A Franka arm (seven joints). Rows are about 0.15 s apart.
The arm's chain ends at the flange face. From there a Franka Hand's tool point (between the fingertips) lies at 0.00 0.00 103.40 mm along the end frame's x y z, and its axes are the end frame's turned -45 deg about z.
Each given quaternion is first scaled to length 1.
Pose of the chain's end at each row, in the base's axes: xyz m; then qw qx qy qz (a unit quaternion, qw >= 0):
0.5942 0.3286 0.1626 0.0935 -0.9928 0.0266 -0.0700
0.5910 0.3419 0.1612 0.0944 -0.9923 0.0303 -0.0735
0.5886 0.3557 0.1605 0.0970 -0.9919 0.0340 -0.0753
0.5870 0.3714 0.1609 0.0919 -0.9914 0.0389 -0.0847
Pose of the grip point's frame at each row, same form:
0.6091 0.3474 0.0620 0.0596 -0.9274 -0.3554 -0.1005
0.6067 0.3608 0.0608 0.0591 -0.9284 -0.3518 -0.1040
0.6047 0.3751 0.0602 0.0608 -0.9294 -0.3482 -0.1067
0.6051 0.3896 0.0607 0.0525 -0.9308 -0.3435 -0.1134

